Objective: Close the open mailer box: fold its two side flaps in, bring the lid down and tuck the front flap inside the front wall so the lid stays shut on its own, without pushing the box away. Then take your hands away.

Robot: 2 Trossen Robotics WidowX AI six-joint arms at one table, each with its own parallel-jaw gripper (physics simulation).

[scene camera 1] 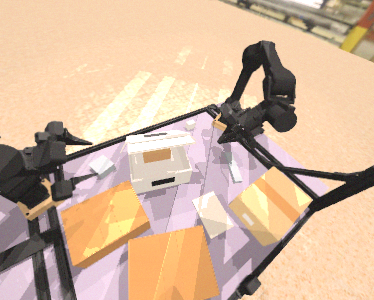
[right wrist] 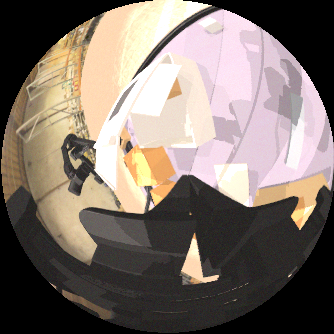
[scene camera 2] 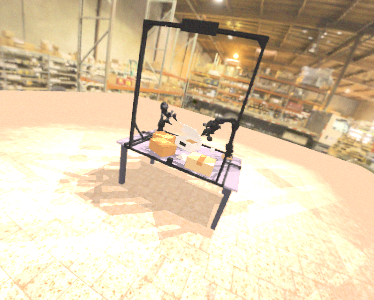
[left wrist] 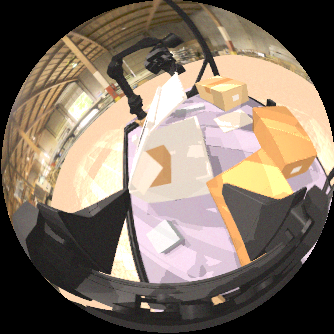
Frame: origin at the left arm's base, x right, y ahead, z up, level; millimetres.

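Seen in the pictures: left gripper, fingertip midpoint: [scene camera 1: 95, 158] [scene camera 2: 175, 123] [left wrist: 176, 191]; right gripper, fingertip midpoint: [scene camera 1: 217, 142] [right wrist: 186, 179] [scene camera 2: 201, 135]; left arm's base at its link origin: [scene camera 1: 36, 196]; right arm's base at its link origin: [scene camera 1: 224, 120] [scene camera 2: 227, 156] [left wrist: 142, 116].
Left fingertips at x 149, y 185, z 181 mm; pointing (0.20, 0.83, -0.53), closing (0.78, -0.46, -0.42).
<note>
Pixels of each thing's top centre, then the offset from my left fingertips to it. "spot": a spot on its surface instead.
- white mailer box at its top centre: [right wrist: 149, 107] [left wrist: 164, 149] [scene camera 1: 157, 152] [scene camera 2: 189, 139] dx +35, dy +204, dz -129 mm
- brown piece at its top centre: [left wrist: 151, 161] [scene camera 1: 155, 146] dx -17, dy +241, dz -164 mm
- white flap at a spot on its surface: [left wrist: 145, 175] spot: dx -32, dy +106, dz -64 mm
- taped carton at its top centre: [right wrist: 289, 236] [scene camera 1: 276, 197] [left wrist: 218, 81] [scene camera 2: 202, 158] dx +485, dy +353, dz -127 mm
- white card at its top centre: [right wrist: 232, 187] [scene camera 1: 212, 212] [left wrist: 233, 118] dx +337, dy +194, dz -223 mm
- pale strip at its top centre: [right wrist: 297, 132] [scene camera 1: 233, 165] [left wrist: 188, 107] dx +293, dy +436, dz -210 mm
- white block at its top centre: [left wrist: 161, 236] [scene camera 1: 101, 164] dx -119, dy +36, dz -192 mm
The white mailer box [scene camera 1: 140, 181] [scene camera 2: 182, 143] [left wrist: 198, 145] [right wrist: 204, 112] stands open on the table, with a brown piece [scene camera 1: 157, 155] [left wrist: 167, 165] inside. Its lid [scene camera 1: 160, 142] [scene camera 2: 191, 131] [left wrist: 170, 100] is raised and slanted at the back. A white flap [left wrist: 145, 175] leans over the brown piece in the left wrist view; which panels the other flaps are is unclear. My left gripper [scene camera 1: 95, 159] [left wrist: 176, 191] is open and empty, left of the box. My right gripper [scene camera 1: 221, 141] [scene camera 2: 209, 138] [right wrist: 186, 179] is shut and empty, right of the box and apart from it.
Two orange boxes [scene camera 1: 105, 222] [scene camera 1: 172, 265] lie in front of the mailer. A taped carton [scene camera 1: 270, 205] [left wrist: 222, 92] is at the right. A white card [scene camera 1: 212, 215], a pale strip [scene camera 1: 235, 171] and a white block [scene camera 1: 102, 166] [left wrist: 165, 236] lie around it. Black frame bars edge the table.
</note>
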